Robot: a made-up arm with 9 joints. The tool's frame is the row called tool. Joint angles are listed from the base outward. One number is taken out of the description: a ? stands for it. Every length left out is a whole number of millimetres.
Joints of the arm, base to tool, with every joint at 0 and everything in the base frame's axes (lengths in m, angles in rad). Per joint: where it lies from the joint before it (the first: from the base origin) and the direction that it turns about. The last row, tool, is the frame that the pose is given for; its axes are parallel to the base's.
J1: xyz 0 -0.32 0.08 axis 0 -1 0
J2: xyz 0.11 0 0.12 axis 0 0 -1
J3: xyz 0.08 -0.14 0 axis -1 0 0
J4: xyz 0 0.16 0.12 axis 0 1 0
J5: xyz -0.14 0 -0.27 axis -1 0 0
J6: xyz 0 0.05 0.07 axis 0 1 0
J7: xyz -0.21 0 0.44 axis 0 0 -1
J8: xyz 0.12 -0.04 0 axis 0 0 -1
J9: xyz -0.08 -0.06 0 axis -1 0 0
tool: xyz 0 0.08 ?
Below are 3 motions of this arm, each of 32 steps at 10 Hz.
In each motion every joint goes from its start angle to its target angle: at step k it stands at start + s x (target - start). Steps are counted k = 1, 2, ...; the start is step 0. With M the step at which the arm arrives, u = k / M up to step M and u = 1 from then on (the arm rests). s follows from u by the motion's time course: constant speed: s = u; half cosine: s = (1 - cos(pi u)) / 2; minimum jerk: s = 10 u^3 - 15 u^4 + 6 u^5.
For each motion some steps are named. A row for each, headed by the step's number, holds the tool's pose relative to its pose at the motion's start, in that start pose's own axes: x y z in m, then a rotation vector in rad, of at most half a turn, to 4 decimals.
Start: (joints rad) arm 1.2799 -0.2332 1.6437 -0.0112 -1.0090 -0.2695 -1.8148 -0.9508 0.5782
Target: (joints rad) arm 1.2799 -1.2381 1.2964 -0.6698 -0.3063 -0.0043 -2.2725 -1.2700 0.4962
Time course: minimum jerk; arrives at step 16
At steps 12, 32:
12: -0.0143 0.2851 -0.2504 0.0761 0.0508 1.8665
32: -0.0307 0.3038 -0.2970 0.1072 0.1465 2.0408

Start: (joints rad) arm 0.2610 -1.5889 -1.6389 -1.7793 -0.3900 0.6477 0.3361 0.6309 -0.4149
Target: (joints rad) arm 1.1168 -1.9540 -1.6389 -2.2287 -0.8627 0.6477 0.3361 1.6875 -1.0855
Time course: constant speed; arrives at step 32
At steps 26, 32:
26: 0.0115 -0.0234 -0.1604 0.2444 0.0305 -0.0922
32: 0.0127 -0.0242 -0.2086 0.2641 0.0050 -0.1002

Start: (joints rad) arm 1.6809 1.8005 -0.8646 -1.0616 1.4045 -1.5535 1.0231 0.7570 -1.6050
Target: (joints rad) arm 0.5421 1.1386 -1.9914 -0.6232 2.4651 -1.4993 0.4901 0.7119 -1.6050
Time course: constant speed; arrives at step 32
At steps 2, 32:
2: 0.0294 0.0181 -0.0199 -0.0023 0.0689 -0.0548
32: 0.4778 0.0036 -0.3016 0.4556 1.5600 -1.0138

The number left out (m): -0.02
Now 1 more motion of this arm.
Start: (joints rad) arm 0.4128 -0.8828 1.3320 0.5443 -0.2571 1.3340 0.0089 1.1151 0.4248
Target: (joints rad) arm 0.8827 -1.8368 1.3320 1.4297 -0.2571 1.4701 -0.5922 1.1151 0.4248
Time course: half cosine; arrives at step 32
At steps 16, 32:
16: -0.0072 -0.0286 -0.0282 0.0576 0.0115 0.1350
32: 0.0014 -0.0436 -0.0609 0.1620 0.0616 0.2511

